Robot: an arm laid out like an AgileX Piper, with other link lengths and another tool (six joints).
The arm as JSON. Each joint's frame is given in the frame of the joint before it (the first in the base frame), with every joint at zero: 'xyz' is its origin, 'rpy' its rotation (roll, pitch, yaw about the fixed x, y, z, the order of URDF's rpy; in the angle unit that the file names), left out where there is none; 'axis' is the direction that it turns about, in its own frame. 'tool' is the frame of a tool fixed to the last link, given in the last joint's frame.
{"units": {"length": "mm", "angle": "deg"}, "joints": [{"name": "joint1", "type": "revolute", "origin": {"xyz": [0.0, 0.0, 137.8]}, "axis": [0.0, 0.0, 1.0]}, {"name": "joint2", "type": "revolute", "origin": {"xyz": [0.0, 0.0, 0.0]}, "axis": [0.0, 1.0, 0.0]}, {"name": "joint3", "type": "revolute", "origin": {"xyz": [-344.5, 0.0, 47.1]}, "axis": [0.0, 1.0, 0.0]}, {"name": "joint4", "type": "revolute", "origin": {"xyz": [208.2, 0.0, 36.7]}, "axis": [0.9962, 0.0, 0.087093]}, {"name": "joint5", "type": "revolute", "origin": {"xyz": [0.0, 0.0, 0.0]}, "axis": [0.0, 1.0, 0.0]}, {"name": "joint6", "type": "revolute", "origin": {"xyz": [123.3, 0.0, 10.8]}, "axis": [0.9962, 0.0, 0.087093]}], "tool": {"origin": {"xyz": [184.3, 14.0, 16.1], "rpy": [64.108, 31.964, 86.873]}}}
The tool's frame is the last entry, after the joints.
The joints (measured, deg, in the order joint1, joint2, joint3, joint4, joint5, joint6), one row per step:
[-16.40 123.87 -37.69 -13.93 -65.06 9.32]
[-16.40 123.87 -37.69 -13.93 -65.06 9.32]
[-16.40 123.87 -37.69 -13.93 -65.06 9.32]
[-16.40 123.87 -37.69 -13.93 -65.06 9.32]
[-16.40 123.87 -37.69 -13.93 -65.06 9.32]
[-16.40 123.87 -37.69 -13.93 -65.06 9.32]
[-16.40 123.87 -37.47 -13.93 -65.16 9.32]
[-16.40 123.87 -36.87 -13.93 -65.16 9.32]
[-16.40 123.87 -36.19 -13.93 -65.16 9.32]
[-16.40 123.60 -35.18 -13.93 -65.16 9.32]
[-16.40 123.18 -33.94 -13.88 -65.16 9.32]
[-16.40 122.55 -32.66 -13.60 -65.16 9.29]
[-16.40 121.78 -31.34 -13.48 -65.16 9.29]
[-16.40 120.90 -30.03 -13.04 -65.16 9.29]
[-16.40 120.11 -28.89 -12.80 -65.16 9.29]
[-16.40 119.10 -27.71 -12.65 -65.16 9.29]
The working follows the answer.
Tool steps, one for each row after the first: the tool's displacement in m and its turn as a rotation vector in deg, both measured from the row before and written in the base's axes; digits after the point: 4 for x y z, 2 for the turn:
[0.0000 0.0000 0.0000 0.00 0.00 0.00]
[0.0000 0.0000 0.0000 0.00 0.00 0.00]
[0.0000 0.0000 0.0000 0.00 0.00 0.00]
[0.0000 0.0000 0.0000 0.00 0.00 0.00]
[0.0000 0.0000 0.0000 0.00 0.00 0.00]
[-0.0009 0.0003 -0.0008 0.06 0.11 0.00]
[-0.0029 0.0009 -0.0035 0.17 0.58 0.00]
[-0.0034 0.0010 -0.0039 0.19 0.65 0.00]
[-0.0049 0.0014 -0.0031 0.21 0.71 0.00]
[-0.0060 0.0015 -0.0029 0.24 0.79 -0.05]
[-0.0062 0.0004 -0.0011 0.18 0.62 -0.27]
[-0.0063 0.0013 0.0000 0.16 0.52 -0.12]
[-0.0063 -0.0003 0.0011 0.15 0.40 -0.44]
[-0.0055 0.0004 0.0011 0.11 0.33 -0.24]
[-0.0056 0.0009 0.0028 0.06 0.16 -0.15]

Tool pose at each row, in the base's axes (x y z in m, rotation vector in deg; rounded; the steps above come from the unrounded poses):
[0.5672 -0.0825 0.1070 47.20 80.10 55.88]
[0.5672 -0.0825 0.1070 47.20 80.10 55.88]
[0.5672 -0.0825 0.1070 47.20 80.10 55.88]
[0.5672 -0.0825 0.1070 47.20 80.10 55.88]
[0.5672 -0.0825 0.1070 47.20 80.10 55.88]
[0.5672 -0.0825 0.1070 47.20 80.10 55.88]
[0.5663 -0.0821 0.1062 47.30 80.17 55.89]
[0.5633 -0.0813 0.1027 47.77 80.60 55.85]
[0.5599 -0.0803 0.0988 48.30 81.08 55.81]
[0.5550 -0.0788 0.0956 48.87 81.61 55.76]
[0.5490 -0.0773 0.0927 49.55 82.16 55.67]
[0.5429 -0.0769 0.0916 50.22 82.46 55.42]
[0.5365 -0.0756 0.0916 50.73 82.78 55.29]
[0.5303 -0.0759 0.0926 51.37 82.82 54.96]
[0.5248 -0.0755 0.0937 51.80 82.92 54.77]
[0.5192 -0.0746 0.0965 52.04 82.95 54.65]

